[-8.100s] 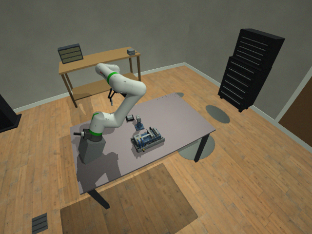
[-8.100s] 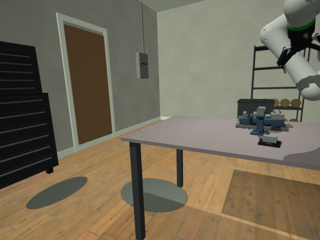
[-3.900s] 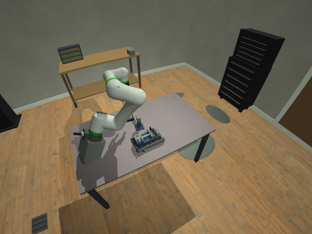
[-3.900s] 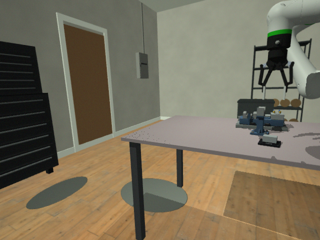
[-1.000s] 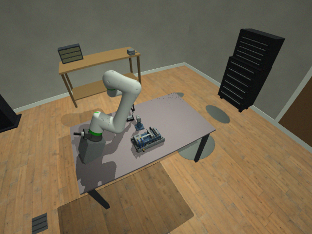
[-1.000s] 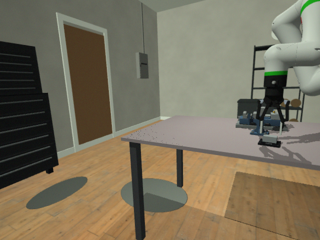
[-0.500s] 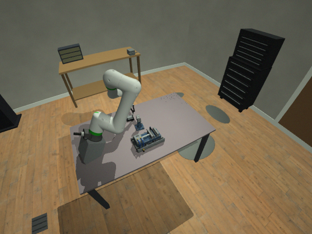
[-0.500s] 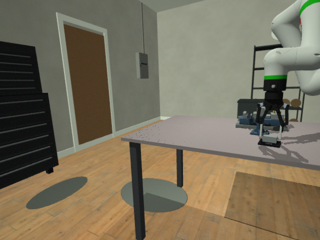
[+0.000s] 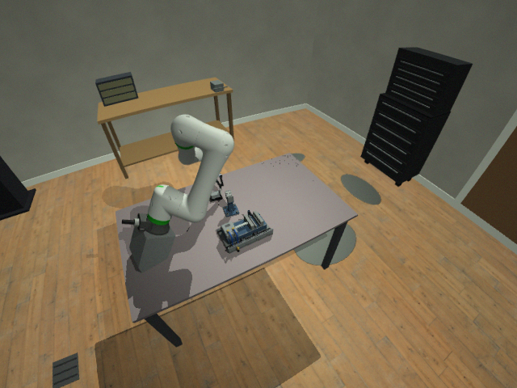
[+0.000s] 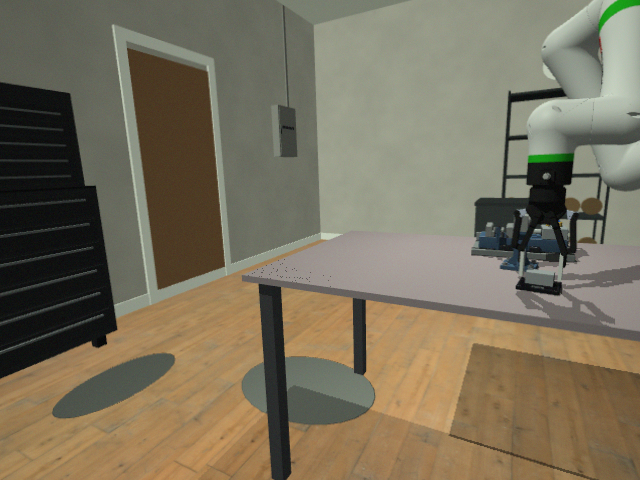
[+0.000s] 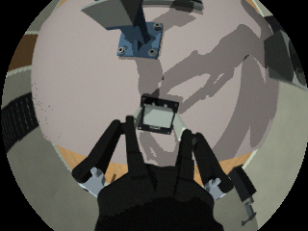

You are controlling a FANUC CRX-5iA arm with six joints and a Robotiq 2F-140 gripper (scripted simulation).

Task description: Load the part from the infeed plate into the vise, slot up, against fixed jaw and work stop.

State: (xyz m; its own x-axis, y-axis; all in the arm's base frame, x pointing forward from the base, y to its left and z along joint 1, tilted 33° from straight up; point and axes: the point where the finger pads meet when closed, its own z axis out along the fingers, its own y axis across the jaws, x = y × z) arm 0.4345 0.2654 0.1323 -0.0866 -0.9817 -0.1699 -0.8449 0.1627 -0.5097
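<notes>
Right now the part is 3 cm below my hand. The rest, counted from my hand: air cylinder 3 cm behind, 39 cm to the right, 3 cm above; then vise 6 cm ahead, 38 cm to the right, 1 cm below; then black infeed plate 1 cm to the left, 5 cm below.
</notes>
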